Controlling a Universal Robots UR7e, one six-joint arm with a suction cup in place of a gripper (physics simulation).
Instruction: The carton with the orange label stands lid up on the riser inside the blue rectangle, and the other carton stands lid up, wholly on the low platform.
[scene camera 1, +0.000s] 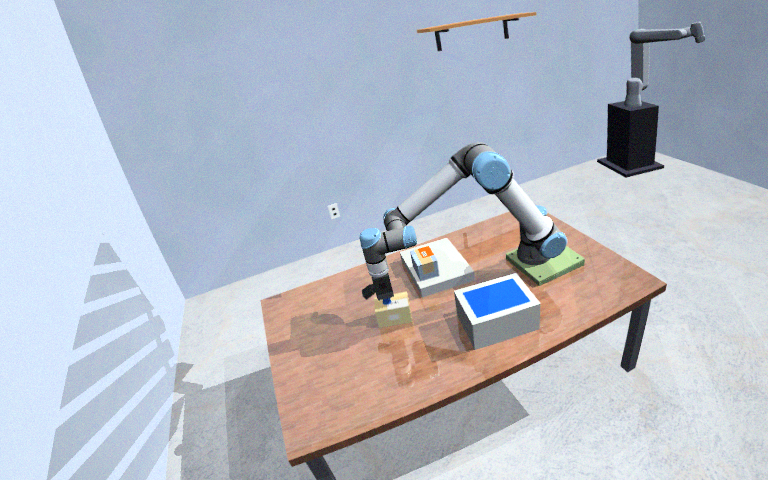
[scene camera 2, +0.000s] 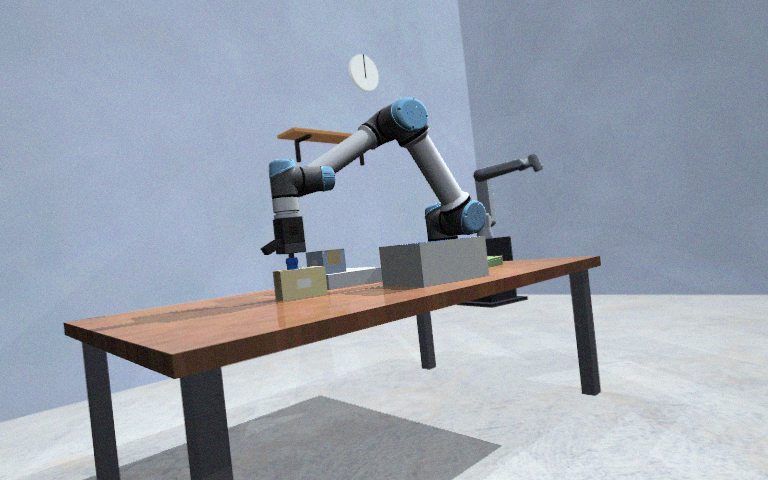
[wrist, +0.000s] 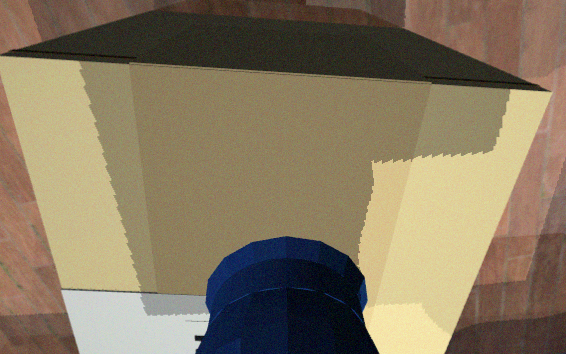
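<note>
A tan carton stands on the wooden table, left of the low platform. My suction cup sits at the carton's top face, near its edge, with suction off. The carton with the orange label stands on the low platform. The white riser with the blue rectangle on top stands to the right and bears nothing.
The arm's green base plate is at the table's back right. A second arm on a black pedestal stands on the floor beyond. A wall shelf hangs high behind.
</note>
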